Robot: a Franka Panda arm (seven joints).
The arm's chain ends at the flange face. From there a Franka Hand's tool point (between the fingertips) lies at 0.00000 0.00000 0.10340 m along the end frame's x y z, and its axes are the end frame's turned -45 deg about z.
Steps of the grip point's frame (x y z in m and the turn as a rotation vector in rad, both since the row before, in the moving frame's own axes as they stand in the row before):
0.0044 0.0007 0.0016 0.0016 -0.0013 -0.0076
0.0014 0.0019 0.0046 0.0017 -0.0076 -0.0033
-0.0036 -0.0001 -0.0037 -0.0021 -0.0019 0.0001
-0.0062 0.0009 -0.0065 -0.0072 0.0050 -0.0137
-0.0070 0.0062 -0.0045 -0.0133 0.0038 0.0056
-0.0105 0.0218 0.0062 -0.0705 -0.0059 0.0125
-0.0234 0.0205 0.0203 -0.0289 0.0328 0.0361
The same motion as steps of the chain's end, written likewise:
0.0038 -0.0026 0.0016 0.0002 -0.0021 -0.0076
0.0030 -0.0001 0.0046 -0.0042 -0.0066 -0.0033
-0.0026 0.0022 -0.0037 -0.0028 0.0001 0.0001
-0.0046 0.0049 -0.0065 -0.0016 0.0086 -0.0137
-0.0018 0.0086 -0.0045 -0.0067 0.0121 0.0056
0.0033 0.0172 0.0065 -0.0540 0.0457 0.0125
-0.0066 0.0312 0.0204 0.0028 0.0436 0.0361

